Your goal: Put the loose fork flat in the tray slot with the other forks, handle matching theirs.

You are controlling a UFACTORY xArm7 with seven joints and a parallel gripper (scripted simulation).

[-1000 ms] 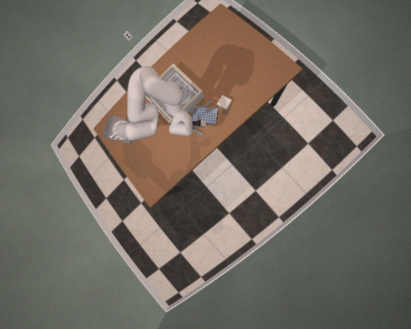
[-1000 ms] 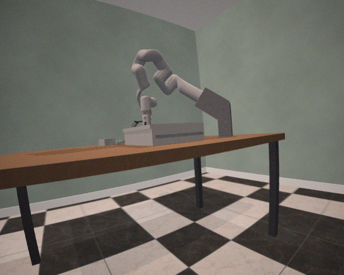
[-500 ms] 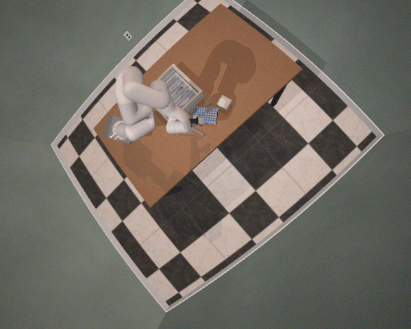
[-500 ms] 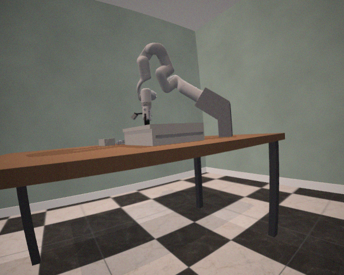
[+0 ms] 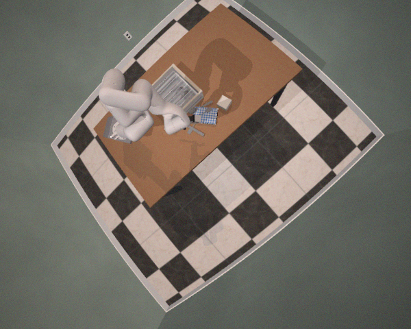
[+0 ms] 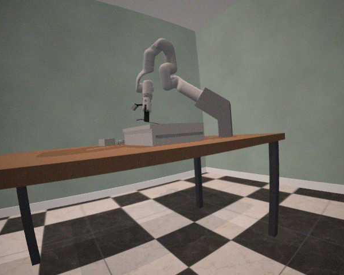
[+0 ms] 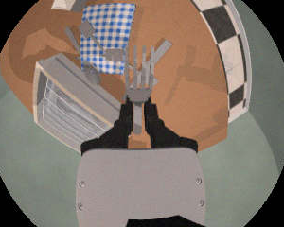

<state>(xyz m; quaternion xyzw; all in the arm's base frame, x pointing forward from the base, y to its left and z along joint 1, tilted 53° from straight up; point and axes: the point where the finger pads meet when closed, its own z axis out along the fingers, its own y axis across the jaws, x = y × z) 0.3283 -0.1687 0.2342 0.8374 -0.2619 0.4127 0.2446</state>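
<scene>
Right now the cutlery tray is 28 cm to the left of my hand, 12 cm below it and 10 cm ahead of it. Also, from my hand: small pale block 29 cm ahead, 15 cm below, 8 cm to the right; blue checked napkin 16 cm below, 13 cm ahead, 2 cm to the right.
</scene>
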